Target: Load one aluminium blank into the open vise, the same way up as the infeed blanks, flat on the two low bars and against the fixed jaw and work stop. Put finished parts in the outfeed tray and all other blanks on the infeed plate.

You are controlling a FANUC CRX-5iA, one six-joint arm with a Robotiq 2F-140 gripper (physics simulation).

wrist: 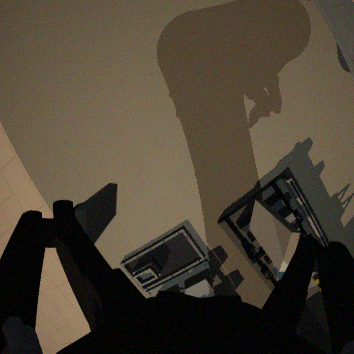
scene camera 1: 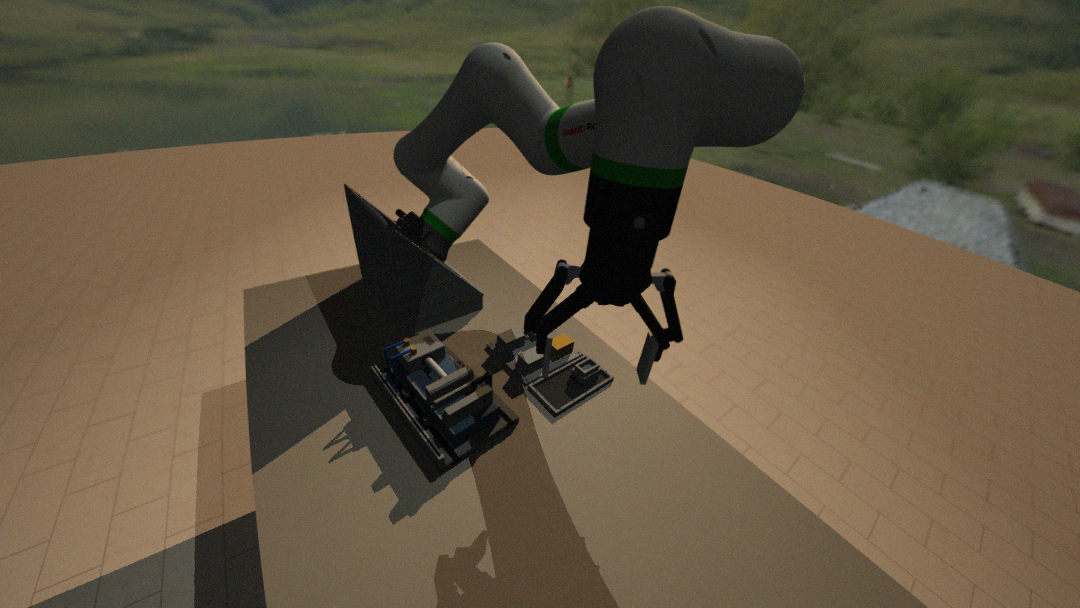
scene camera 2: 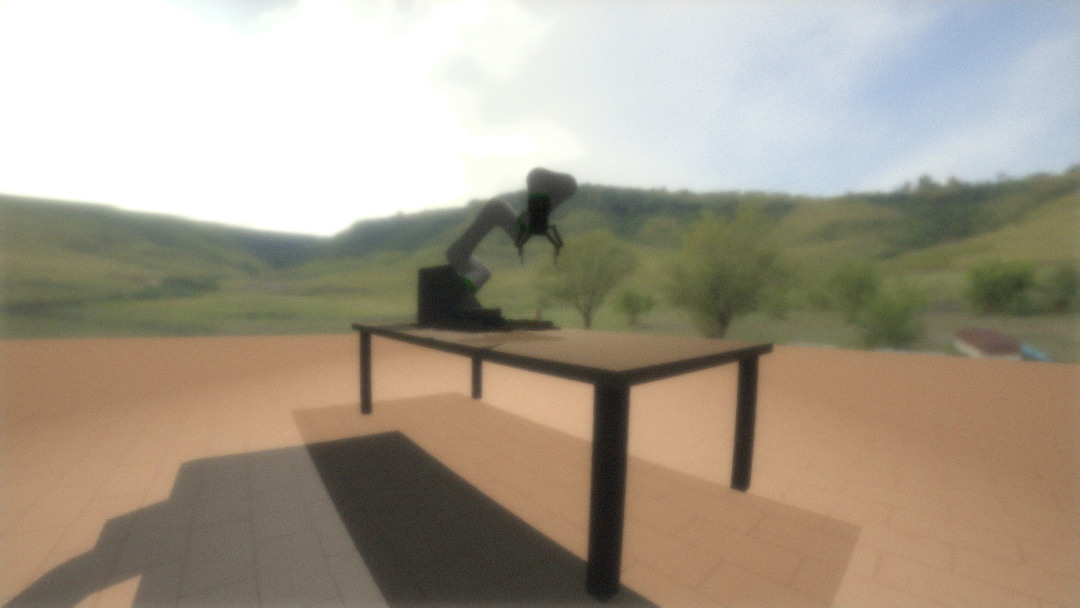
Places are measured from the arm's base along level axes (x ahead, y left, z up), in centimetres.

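Pixels of known places: gripper, between the fingertips: (wrist: 185, 207) (scene camera 1: 593, 373) (scene camera 2: 538, 264); arm's base, origin of its link: (scene camera 1: 423, 246) (scene camera 2: 457, 295).
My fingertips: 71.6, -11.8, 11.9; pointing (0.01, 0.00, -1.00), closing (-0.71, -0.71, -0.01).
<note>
For each thing: its top centre in the pictures, then the offset to it from my fingertips, as dx, dy, dz. Level surfaces: height alone.
- small hollow grey part, centre of its top: (scene camera 1: 587, 364) (wrist: 145, 277) (scene camera 2: 546, 320) -15.5, +23.2, -24.0
- grey blank, centre of its top: (scene camera 1: 532, 354) (wrist: 198, 289) (scene camera 2: 518, 319) -26.2, +15.0, -23.7
- orange-topped block, centre of its top: (scene camera 1: 560, 341) (scene camera 2: 532, 319) -25.5, +24.1, -23.7
- vise, centre of its top: (scene camera 1: 439, 369) (wrist: 296, 261) (scene camera 2: 475, 307) -30.7, -7.7, -18.2
- table, height of its surface: dz -28.1
My gripper (scene camera 1: 596, 359) (scene camera 2: 538, 260) (wrist: 185, 207) is open and empty, pointing down high above the table near the outfeed side. The outfeed tray (scene camera 1: 555, 413) (wrist: 155, 244) is dark with a light rim; a small hollow grey part (scene camera 1: 585, 370) (wrist: 146, 274) stands in it. Behind it is the infeed plate, partly hidden by a finger in scene camera 1, with a grey blank (scene camera 1: 532, 364) (wrist: 198, 287) and an orange-topped block (scene camera 1: 561, 345). The vise (scene camera 1: 467, 404) (wrist: 305, 202) stands left of the tray in scene camera 1; a finger covers part of it in the wrist view. Its low bars cannot be made out.
A tall dark panel (scene camera 1: 408, 264) stands upright behind the vise, beside the arm's base. Blue pipes with yellow ends (scene camera 1: 393, 358) rise at the vise's back left. The table (scene camera 1: 680, 490) (scene camera 2: 680, 348) carries the fixtures; the arm's shadow falls across it.
</note>
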